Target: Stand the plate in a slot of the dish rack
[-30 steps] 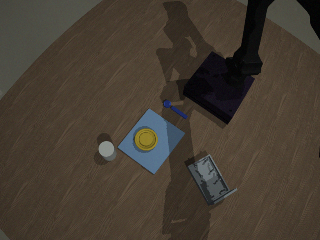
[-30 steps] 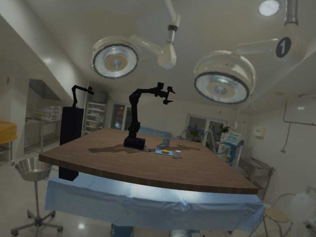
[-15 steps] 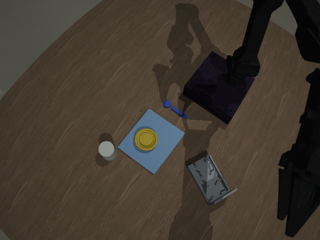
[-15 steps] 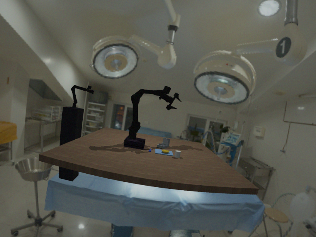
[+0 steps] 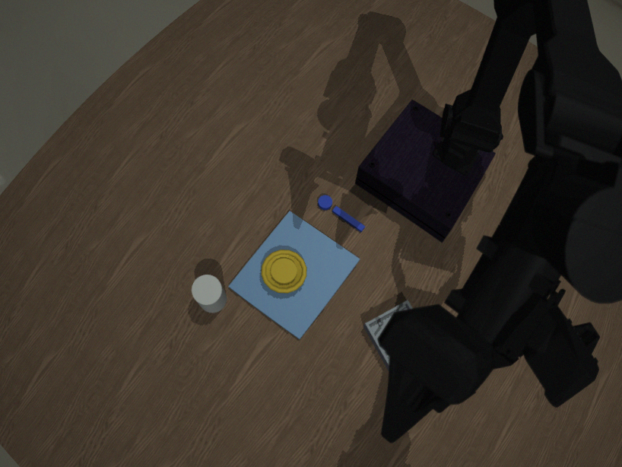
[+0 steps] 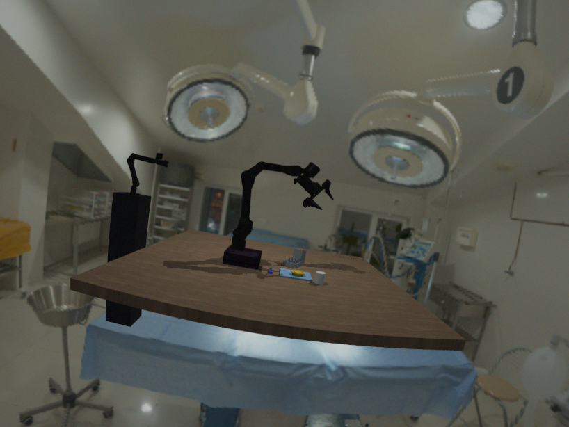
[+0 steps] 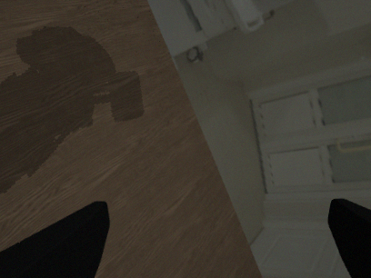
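Now: gripper tip 33 cm above the yellow plate, 21 cm to the left of it and 13 cm past it. Round my gripper tip: light blue mat: 35 cm below, 20 cm to the right, 14 cm behind; then white cup: 32 cm below, 28 cm to the right, 4 cm behind; then grey dish rack: 33 cm below, 13 cm behind.
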